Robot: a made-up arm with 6 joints.
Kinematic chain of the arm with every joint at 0, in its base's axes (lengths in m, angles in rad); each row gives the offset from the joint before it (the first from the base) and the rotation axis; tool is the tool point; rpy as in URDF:
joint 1: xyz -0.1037 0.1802 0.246 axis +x
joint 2: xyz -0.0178 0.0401 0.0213 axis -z
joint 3: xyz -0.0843 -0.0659 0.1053 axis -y
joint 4: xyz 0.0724 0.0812 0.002 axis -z
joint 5: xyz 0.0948 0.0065 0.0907 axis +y
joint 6: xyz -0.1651 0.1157 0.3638 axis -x
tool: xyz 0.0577 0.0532 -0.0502 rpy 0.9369 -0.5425 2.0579
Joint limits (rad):
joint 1: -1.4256..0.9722
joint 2: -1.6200..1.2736
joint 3: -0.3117..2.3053
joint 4: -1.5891..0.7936
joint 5: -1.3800..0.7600
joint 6: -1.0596..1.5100
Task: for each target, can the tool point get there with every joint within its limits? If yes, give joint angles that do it. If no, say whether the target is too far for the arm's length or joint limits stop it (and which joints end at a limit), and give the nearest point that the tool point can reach.
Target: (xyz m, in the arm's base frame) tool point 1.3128 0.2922 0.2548
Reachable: no: too far | nearest point 0.3263 0.6050 0.2794 | short by 1.035 m
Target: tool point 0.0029 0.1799 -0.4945
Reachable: no: joint limits stop it (at a limit: joint 1, joint 3, joint 6) | nearest point -0.0113 0.2138 -0.4095 | short by 0.093 m
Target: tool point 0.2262 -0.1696 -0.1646
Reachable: no: joint limits stop it (at a limit: joint 1, joint 2, joint 4, joint 6) | nearest point 0.0872 -0.1155 -0.0544 | short by 0.185 m
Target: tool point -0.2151 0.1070 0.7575
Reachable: yes | joints 0.1061 -1.1077 -0.0120 -1.0349 0.0148 1.1737
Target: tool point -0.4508 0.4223 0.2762
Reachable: yes | joints 0.4576 0.3621 2.0634 -0.5133 -0.2373 1.1596
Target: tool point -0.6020 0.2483 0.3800
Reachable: yes | joints 0.5400 -0.0485 1.6404 -0.9123 0.1070 0.6974
